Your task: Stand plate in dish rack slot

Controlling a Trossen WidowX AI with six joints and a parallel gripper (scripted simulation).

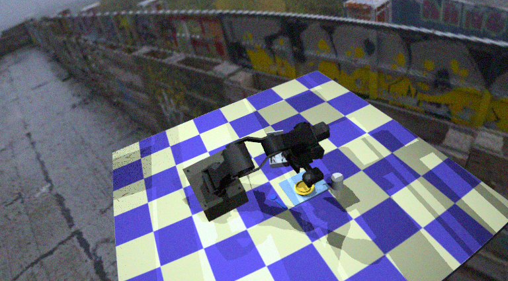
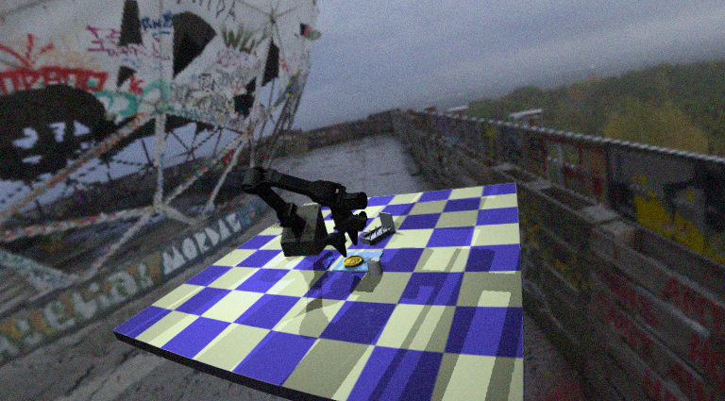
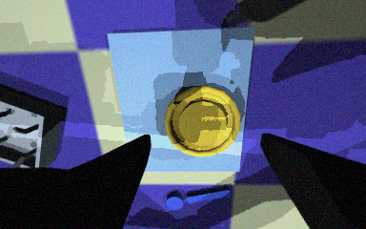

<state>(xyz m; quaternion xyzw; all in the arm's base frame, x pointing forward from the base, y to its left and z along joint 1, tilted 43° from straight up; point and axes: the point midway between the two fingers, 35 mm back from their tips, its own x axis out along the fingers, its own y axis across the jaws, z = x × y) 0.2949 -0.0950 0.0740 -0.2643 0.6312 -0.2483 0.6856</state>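
The yellow plate lies 40 mm below my gripper tip. Round my gripper tip: grey dish rack 230 mm to the left, 30 mm below; then light blue mat 10 mm ahead, 20 mm to the left, 50 mm below.
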